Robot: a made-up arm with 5 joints. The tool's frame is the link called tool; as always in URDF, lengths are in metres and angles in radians. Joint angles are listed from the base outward.
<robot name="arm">
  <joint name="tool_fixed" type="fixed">
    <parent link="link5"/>
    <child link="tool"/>
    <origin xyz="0 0 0" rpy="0 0 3.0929"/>
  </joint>
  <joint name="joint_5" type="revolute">
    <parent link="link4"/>
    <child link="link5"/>
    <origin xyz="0.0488 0 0.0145" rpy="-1.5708 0 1.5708"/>
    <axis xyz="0 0 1"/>
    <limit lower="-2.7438" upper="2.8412"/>
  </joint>
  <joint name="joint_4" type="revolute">
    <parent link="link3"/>
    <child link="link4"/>
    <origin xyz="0.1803 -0.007 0"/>
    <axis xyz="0 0 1"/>
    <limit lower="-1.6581" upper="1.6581"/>
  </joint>
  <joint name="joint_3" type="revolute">
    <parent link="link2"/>
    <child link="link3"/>
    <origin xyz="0.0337 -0.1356 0"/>
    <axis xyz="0 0 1"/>
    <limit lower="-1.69" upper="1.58"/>
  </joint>
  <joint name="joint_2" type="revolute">
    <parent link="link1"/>
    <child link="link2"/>
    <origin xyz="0.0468 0.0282 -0.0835" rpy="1.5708 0 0"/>
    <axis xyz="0 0 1"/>
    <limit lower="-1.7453" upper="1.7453"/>
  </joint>
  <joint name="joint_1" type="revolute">
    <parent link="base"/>
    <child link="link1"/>
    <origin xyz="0.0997 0 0.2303" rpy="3.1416 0 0"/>
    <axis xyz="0 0 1"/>
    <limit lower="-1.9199" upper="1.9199"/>
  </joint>
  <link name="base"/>
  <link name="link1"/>
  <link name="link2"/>
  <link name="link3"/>
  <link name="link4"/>
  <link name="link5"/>
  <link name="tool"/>
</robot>
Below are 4 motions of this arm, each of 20 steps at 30 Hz.
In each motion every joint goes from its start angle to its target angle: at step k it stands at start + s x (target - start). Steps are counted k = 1, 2, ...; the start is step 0. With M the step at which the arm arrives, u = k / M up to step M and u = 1 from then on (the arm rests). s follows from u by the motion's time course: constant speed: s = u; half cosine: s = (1 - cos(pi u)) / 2; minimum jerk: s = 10 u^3 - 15 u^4 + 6 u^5.
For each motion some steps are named. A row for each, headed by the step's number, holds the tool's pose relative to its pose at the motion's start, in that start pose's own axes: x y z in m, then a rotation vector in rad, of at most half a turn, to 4 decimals.
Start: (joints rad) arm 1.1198 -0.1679 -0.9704 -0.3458 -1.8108
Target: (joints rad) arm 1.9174 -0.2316 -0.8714 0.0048 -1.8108
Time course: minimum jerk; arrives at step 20
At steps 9, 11, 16, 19, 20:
9: 0.0398 0.0170 0.0025 -0.1340 -0.0955 0.3204
11: 0.0562 0.0294 0.0045 -0.1883 -0.1547 0.4645
16: 0.0818 0.0593 0.0096 -0.2748 -0.2907 0.7283
19: 0.0851 0.0649 0.0106 -0.2867 -0.3157 0.7703
20: 0.0852 0.0650 0.0107 -0.2870 -0.3163 0.7712

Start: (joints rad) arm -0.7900 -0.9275 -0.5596 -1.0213 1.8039
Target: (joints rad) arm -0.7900 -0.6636 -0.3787 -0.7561 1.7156
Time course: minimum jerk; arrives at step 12
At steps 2, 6, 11, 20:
2: 0.0007 0.0040 0.0027 0.0248 -0.0046 -0.0031
6: 0.0097 0.0519 0.0444 0.3504 -0.0574 -0.0437
11: 0.0172 0.0924 0.0993 0.6996 -0.0989 -0.0842
20: 0.0173 0.0928 0.1000 0.7032 -0.0993 -0.0846

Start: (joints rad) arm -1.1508 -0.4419 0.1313 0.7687 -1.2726
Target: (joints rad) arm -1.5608 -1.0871 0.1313 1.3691 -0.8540
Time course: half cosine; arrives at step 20
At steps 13, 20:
13: -0.0388 0.0023 0.1147 0.1361 0.2370 0.4299
20: -0.0398 -0.0138 0.1544 0.2070 0.3179 0.5867

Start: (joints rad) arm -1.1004 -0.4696 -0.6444 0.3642 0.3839
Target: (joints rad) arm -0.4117 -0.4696 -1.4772 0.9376 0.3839
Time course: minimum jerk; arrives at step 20
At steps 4, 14, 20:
4: 0.0071 -0.0073 0.0041 -0.0323 -0.0047 0.0274
14: 0.1010 -0.0291 0.0900 -0.4259 -0.0751 0.4370
20: 0.1145 -0.0156 0.1095 -0.4977 -0.0903 0.5320

